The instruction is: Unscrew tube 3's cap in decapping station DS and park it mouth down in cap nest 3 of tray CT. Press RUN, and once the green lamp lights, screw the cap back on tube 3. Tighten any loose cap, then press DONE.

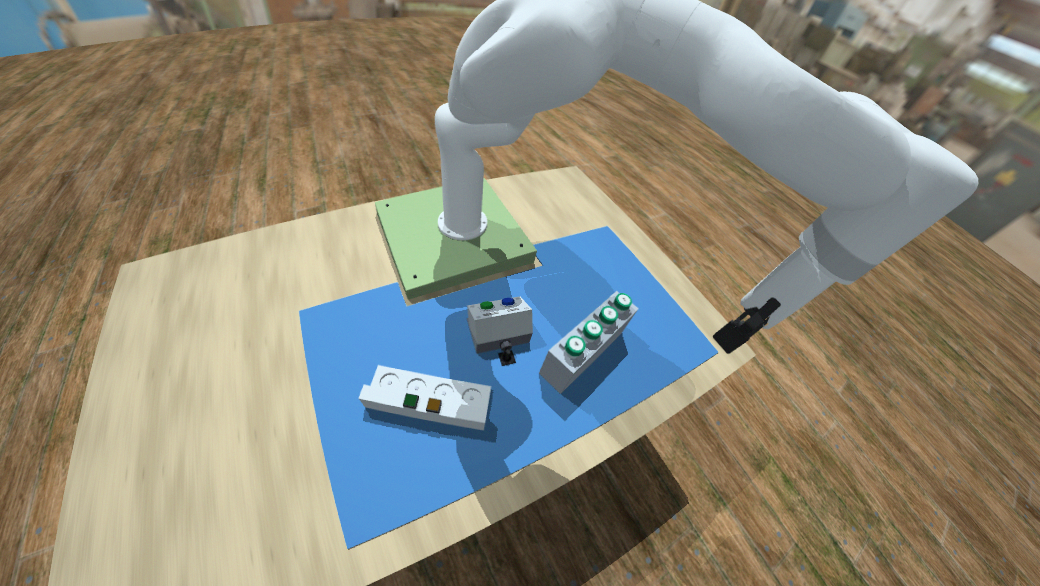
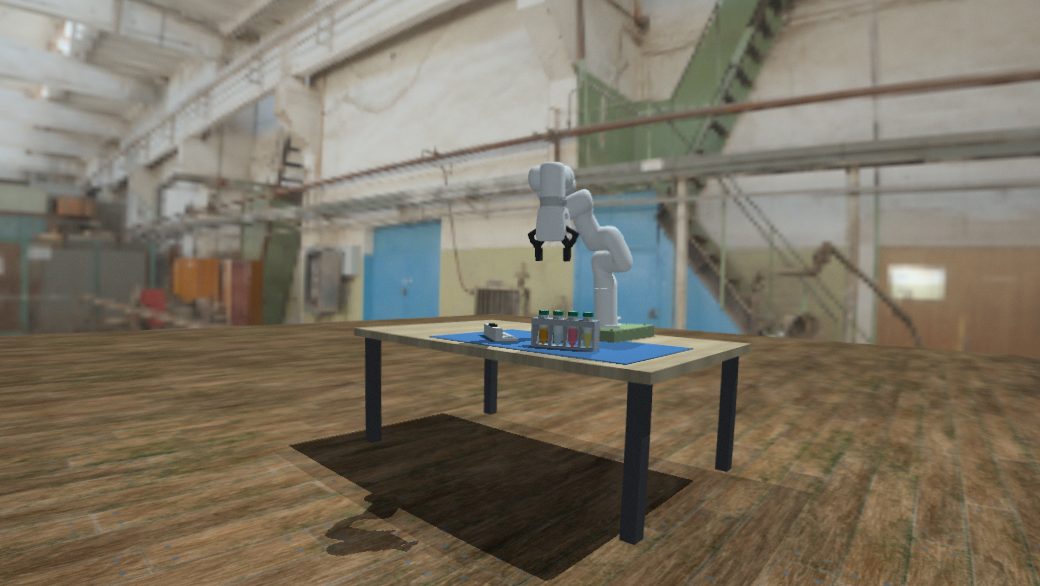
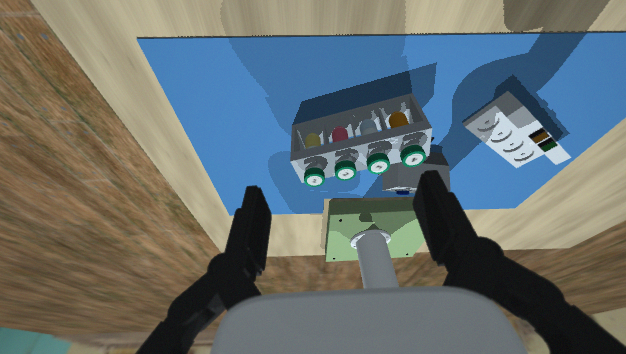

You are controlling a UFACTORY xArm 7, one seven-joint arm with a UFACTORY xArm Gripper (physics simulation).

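Pixels of known places: gripper, between the fingertips: [image 1: 736, 329] [image 2: 552, 261] [image 3: 339, 193]; arm's base, origin of its link: [image 1: 462, 223] [image 2: 605, 326] [image 3: 369, 239].
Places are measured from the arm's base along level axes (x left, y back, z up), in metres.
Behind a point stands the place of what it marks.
The grey tube rack [image 1: 564, 372] @(x 0.000, y -0.472, z 0.038 m) [image 2: 596, 336] @(x 0.209, y -0.400, z 0.006 m) [image 3: 360, 144] @(x 0.105, y -0.456, z 0.055 m) holds four upright tubes, each with a green-rimmed white cap on top. Cap 3 [image 1: 593, 329] @(x 0.074, y -0.436, z 0.083 m) [image 2: 558, 313] @(x 0.088, y -0.447, z 0.076 m) [image 3: 378, 166] @(x 0.078, y -0.435, z 0.083 m) sits on tube 3, between caps 2 and 4. The white tray [image 1: 451, 413] @(x -0.204, y -0.448, z 0.007 m) [image 2: 494, 333] @(x -0.176, y -0.475, z -0.012 m) [image 3: 505, 102] @(x -0.152, y -0.475, z -0.020 m) has four round nests, all empty. Its green lamp [image 1: 411, 400] @(x -0.258, y -0.403, z 0.015 m) [image 3: 548, 146] @(x -0.257, y -0.402, z 0.015 m) looks dark. The button box [image 1: 502, 332] @(x -0.055, y -0.340, z 0.013 m) [image 3: 420, 177] has a green button [image 1: 486, 305] @(x -0.064, y -0.282, z 0.033 m) and a blue button [image 1: 507, 301] @(x -0.020, y -0.289, z 0.033 m). My gripper [image 1: 735, 336] @(x 0.166, y -0.590, z 0.243 m) [image 2: 553, 256] @(x 0.166, y -0.590, z 0.243 m) [image 3: 339, 193] @(x 0.166, y -0.590, z 0.243 m) is open and empty, high above the table and apart from the rack.
An amber square [image 1: 433, 404] @(x -0.227, y -0.424, z 0.015 m) [image 3: 540, 135] @(x -0.223, y -0.429, z 0.015 m) is beside the green lamp. A small black fixture [image 1: 507, 354] @(x -0.058, y -0.375, z -0.015 m) stands at the button box. All the fixtures stand on the blue mat [image 1: 327, 436] @(x -0.416, y -0.388, z -0.039 m) [image 3: 190, 85] @(x 0.373, y -0.509, z -0.039 m). The arm's green base plate [image 1: 407, 240] @(x -0.148, y -0.008, z -0.005 m) [image 3: 342, 250] @(x 0.081, y 0.075, z 0.004 m) is behind the button box.
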